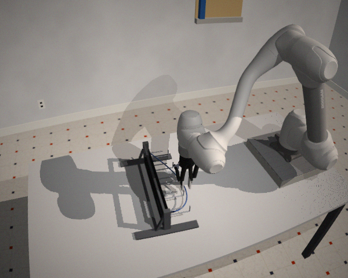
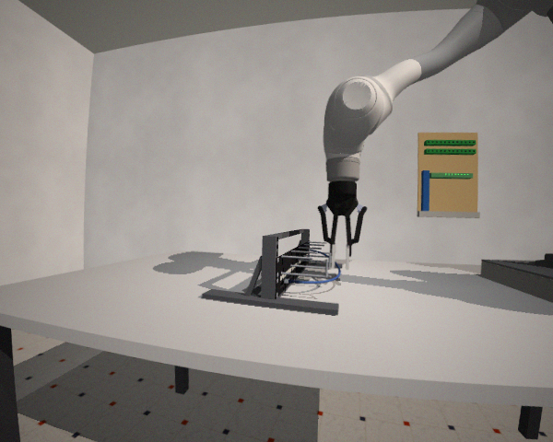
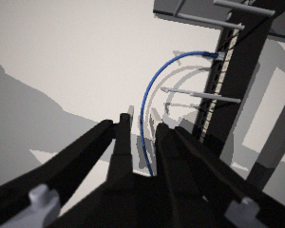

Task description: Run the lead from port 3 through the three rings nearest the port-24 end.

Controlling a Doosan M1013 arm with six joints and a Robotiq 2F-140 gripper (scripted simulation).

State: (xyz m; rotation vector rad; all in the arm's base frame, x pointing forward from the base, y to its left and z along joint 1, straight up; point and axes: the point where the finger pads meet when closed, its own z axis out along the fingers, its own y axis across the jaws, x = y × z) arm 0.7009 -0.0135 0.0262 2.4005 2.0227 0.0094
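The dark rack is 13 cm ahead of my hand, 8 cm to the right of it and 1 cm below it.
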